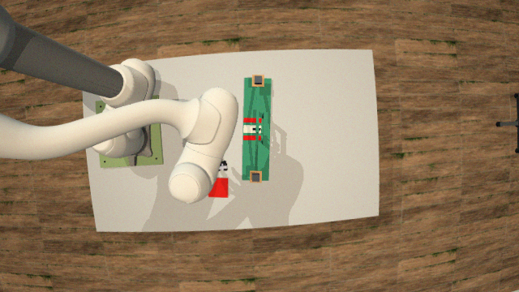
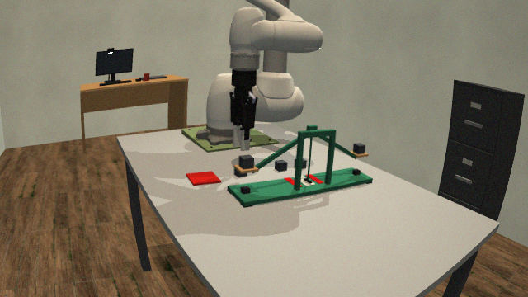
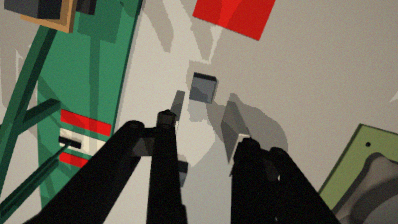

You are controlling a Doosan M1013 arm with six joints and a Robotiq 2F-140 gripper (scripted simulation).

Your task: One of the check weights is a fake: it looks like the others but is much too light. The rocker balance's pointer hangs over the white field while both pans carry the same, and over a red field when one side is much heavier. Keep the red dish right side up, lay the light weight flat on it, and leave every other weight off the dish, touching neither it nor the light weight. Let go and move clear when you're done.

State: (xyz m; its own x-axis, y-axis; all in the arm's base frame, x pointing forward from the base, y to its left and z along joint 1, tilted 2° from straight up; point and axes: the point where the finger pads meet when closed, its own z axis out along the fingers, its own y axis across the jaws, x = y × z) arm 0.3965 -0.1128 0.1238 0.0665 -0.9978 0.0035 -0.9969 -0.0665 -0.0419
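Now: the red dish 10 mm behind my hand, 130 mm to the right of it and 120 mm below it. Also, from my hand: green rocker balance (170 mm ahead, 140 mm to the left, 30 mm below).
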